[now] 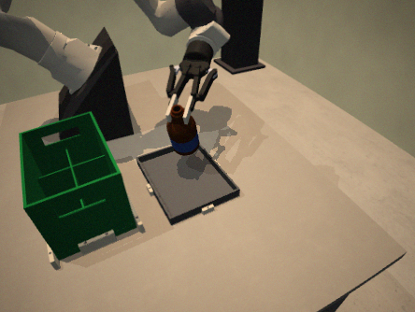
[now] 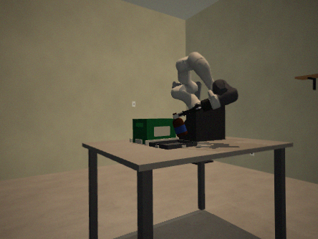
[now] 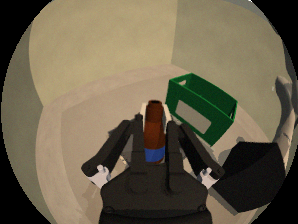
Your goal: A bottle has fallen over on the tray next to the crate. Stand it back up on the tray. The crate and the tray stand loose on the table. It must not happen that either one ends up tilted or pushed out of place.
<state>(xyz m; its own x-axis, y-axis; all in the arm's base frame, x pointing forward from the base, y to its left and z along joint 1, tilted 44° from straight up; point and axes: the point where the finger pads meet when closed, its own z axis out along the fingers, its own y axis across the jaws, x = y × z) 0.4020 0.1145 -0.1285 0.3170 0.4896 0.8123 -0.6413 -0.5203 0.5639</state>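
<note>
Right now the bottle is 6 cm below my hand. Round my hand: green crate (28 cm to the right, 11 cm below); dark tray (3 cm ahead, 2 cm to the right, 18 cm below).
</note>
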